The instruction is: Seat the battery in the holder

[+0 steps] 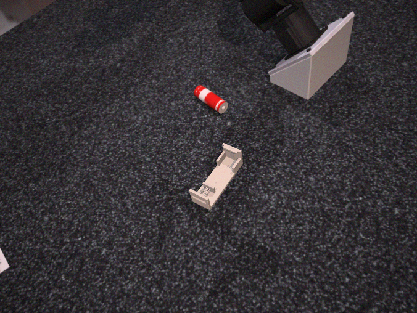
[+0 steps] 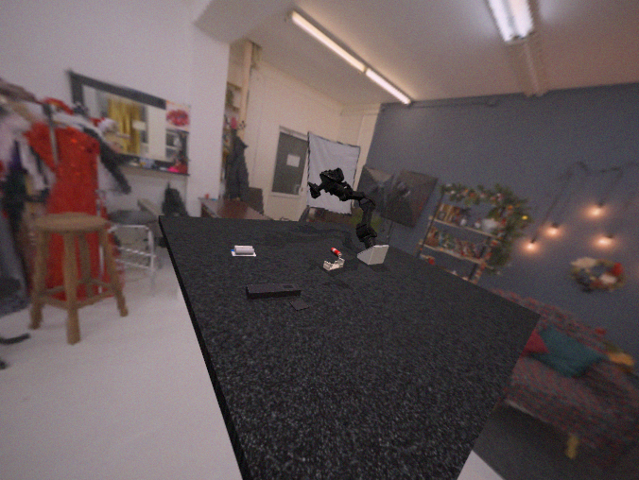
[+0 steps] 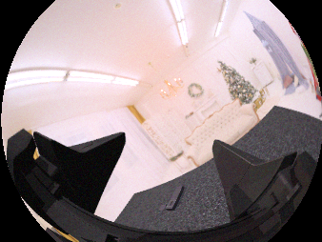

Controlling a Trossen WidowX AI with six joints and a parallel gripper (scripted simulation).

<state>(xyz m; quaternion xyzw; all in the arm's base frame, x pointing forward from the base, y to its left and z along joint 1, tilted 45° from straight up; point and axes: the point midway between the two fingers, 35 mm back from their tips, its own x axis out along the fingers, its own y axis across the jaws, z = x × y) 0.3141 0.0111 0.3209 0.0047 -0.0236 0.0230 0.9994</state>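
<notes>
Right now the battery is 33 cm below my gripper tip, 16 cm behind it and 11 cm to the left of it. Also, from my gripper tip: flat black box 33 cm below, 33 cm ahead, 28 cm to the left; then dark tile 36 cm to the left, 34 cm below, 29 cm ahead; then white object 33 cm below, 28 cm ahead, 2 cm to the right.
</notes>
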